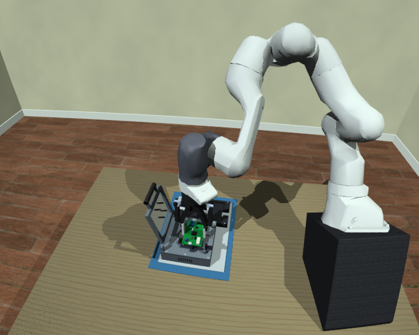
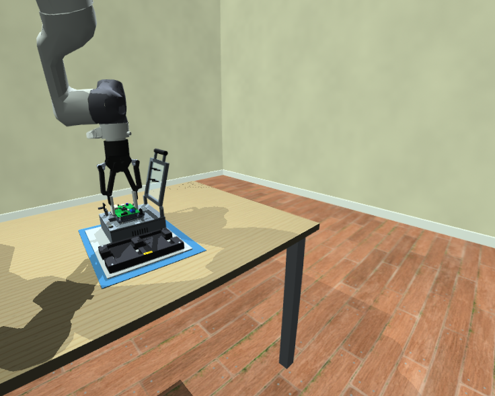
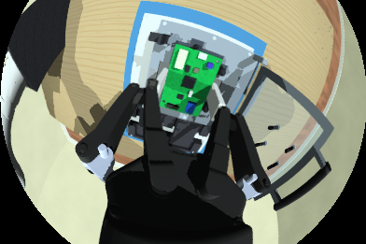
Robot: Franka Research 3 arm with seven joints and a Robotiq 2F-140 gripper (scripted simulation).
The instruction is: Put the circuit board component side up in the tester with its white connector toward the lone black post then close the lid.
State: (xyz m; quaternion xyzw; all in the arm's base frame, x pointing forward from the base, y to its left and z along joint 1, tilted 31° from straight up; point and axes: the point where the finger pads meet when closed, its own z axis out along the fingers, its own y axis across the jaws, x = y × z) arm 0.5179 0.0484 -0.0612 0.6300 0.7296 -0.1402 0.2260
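My hand is 2 cm above the green circuit board. Round my hand: lid: 12 cm ahead, 1 cm to the left, 8 cm above.
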